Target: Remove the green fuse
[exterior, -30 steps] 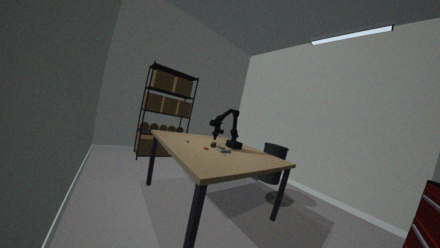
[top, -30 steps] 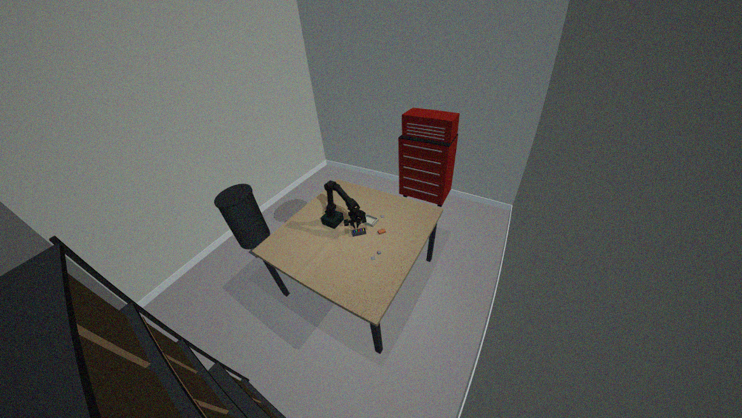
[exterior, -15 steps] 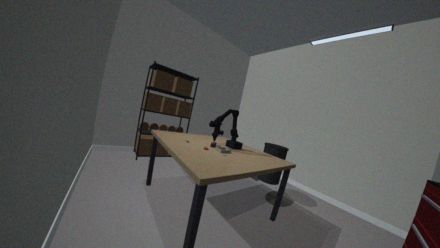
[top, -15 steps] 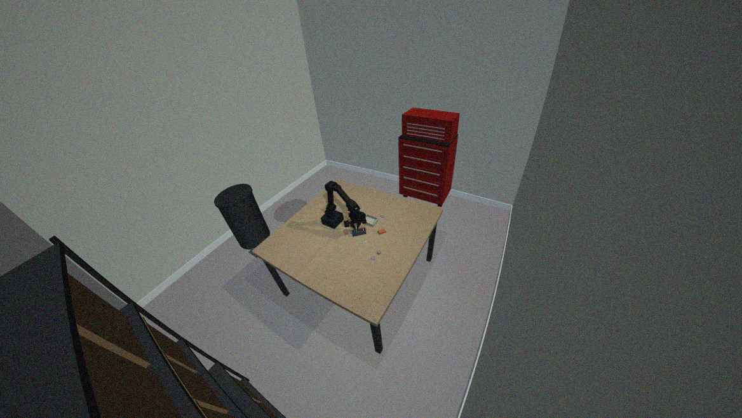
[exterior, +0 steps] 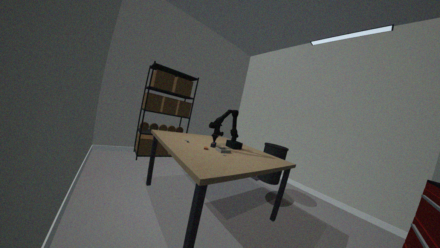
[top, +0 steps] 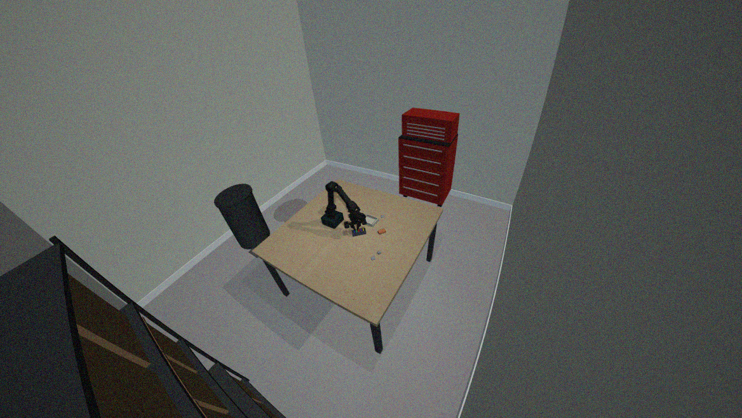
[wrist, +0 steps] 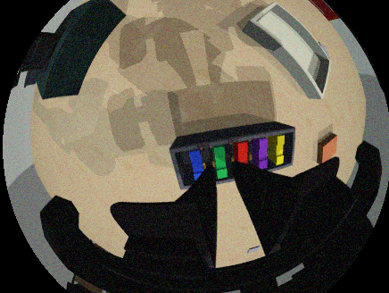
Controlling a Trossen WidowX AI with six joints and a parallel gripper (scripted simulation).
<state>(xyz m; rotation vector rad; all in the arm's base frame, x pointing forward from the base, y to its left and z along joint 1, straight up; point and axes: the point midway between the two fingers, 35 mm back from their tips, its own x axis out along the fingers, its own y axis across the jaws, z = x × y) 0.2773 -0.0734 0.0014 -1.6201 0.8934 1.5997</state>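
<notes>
The green fuse lies 20 mm below my gripper tip. Round my gripper tip: blue fuse (20 mm behind, 10 mm to the right, 20 mm below); then purple fuse (30 mm ahead, 20 mm to the left, 20 mm below); then red fuse (20 mm ahead, 10 mm to the left, 20 mm below).
</notes>
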